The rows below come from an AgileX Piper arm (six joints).
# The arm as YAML. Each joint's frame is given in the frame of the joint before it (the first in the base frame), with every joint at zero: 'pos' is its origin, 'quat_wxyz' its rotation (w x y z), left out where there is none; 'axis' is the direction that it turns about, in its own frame. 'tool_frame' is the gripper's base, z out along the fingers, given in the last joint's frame.
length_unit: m
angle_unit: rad
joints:
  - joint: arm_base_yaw
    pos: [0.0, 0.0, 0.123]
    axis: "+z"
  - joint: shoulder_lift
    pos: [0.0, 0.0, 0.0]
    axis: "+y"
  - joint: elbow
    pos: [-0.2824, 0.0, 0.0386]
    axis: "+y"
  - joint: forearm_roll
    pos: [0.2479, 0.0, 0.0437]
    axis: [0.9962, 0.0, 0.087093]
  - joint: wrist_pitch
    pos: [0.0, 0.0, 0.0]
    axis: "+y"
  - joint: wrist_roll
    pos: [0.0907, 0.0, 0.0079]
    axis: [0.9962, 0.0, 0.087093]
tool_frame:
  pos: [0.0, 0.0, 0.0]
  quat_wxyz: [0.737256, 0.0, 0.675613, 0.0]
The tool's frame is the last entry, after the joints.
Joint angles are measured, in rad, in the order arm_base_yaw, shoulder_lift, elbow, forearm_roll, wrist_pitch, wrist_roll. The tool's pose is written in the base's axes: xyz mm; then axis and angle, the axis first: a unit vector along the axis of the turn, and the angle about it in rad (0 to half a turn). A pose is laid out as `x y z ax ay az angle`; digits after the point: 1 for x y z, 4 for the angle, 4 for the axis.
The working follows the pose.
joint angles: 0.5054 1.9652 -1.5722 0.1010 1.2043 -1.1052
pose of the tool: 341.9 199.0 223.9 -0.7089 0.7044 0.0366 3.0555
Where each joint sits with the arm in this pose, in the base's axes (m; each line is computed from the numbers above, not from the rounded line before):
arm_base_yaw: 0.0000 0.0000 0.1230
shoulder_lift: 0.0000 0.0000 0.1230
elbow: 0.1261 0.0698 0.3689
forearm_roll: 0.3411 0.1888 0.3143
wrist_pitch: 0.3411 0.1888 0.3143
wrist_roll: 0.3419 0.1990 0.2239
the tool: 0.3419 0.1990 0.2239

